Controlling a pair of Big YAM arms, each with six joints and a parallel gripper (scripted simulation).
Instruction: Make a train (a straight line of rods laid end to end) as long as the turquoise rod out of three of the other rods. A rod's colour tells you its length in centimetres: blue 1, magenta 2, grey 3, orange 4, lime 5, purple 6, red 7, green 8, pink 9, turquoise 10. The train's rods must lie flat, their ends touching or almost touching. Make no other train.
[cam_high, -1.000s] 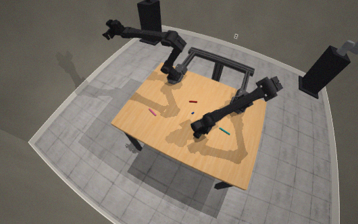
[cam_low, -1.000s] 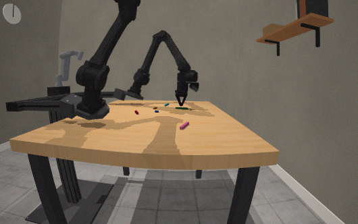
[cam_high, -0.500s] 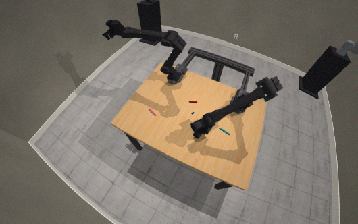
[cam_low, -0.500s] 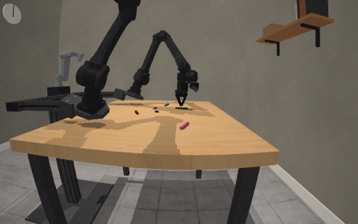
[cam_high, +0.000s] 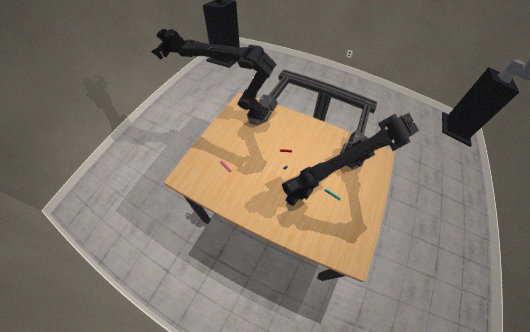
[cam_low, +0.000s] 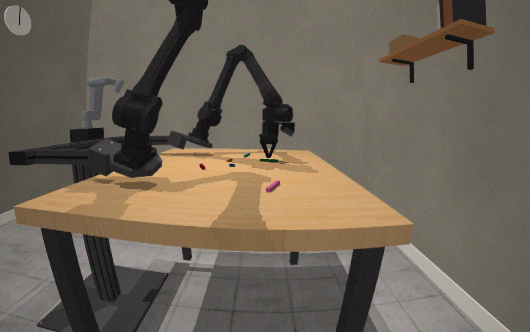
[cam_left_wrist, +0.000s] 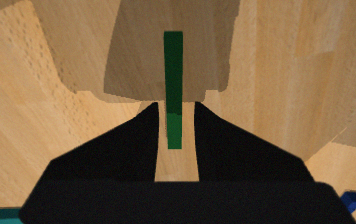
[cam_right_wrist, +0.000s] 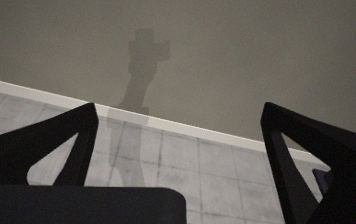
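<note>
My left gripper is now 20 mm above the green rod. From my left hand the other things lie so: red rod: 240 mm behind, 190 mm to the right, 20 mm below; turquoise rod: 110 mm behind, 160 mm to the left, 20 mm below; orange rod: 160 mm behind, 20 mm to the right, 20 mm below.
</note>
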